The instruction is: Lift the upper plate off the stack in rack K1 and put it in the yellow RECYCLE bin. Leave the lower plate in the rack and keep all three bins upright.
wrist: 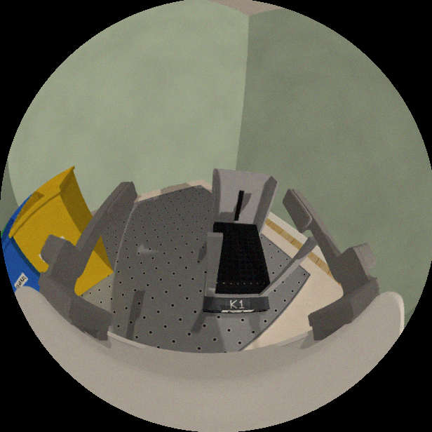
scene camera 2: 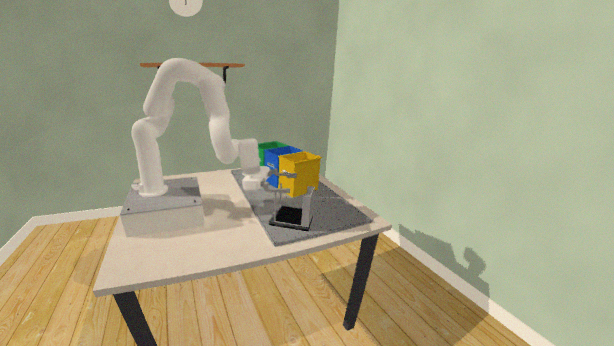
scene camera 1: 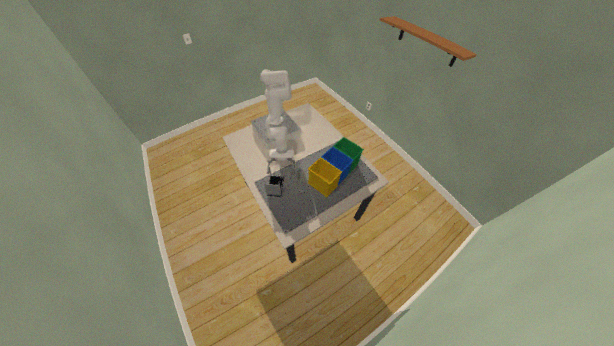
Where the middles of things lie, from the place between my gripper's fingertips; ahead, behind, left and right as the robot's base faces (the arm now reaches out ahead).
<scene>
The yellow recycle bin (scene camera 2: 306,165) lies 15 cm ahead of my hand, 25 cm to the left of it and 7 cm below it.
</scene>
